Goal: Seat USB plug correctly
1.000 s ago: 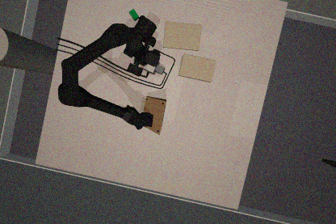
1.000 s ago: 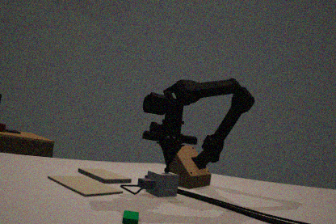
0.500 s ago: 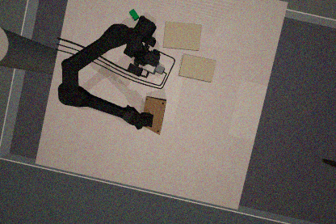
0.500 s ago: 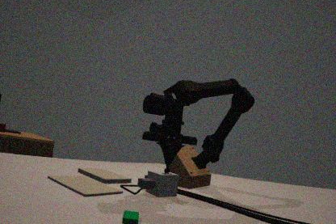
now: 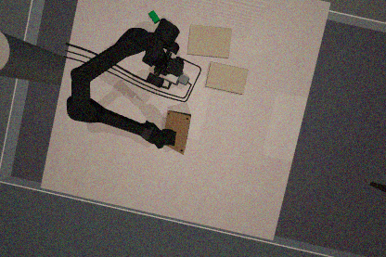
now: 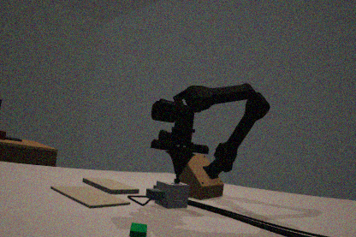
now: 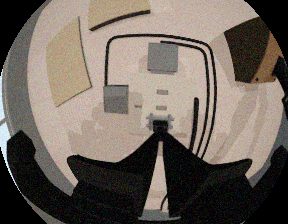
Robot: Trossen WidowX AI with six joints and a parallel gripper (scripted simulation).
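Now: the dark USB plug 2 cm below my gripper tip. The rest, counted from my gripper tip: green block 29 cm ahead, 12 cm to the left, 10 cm below.
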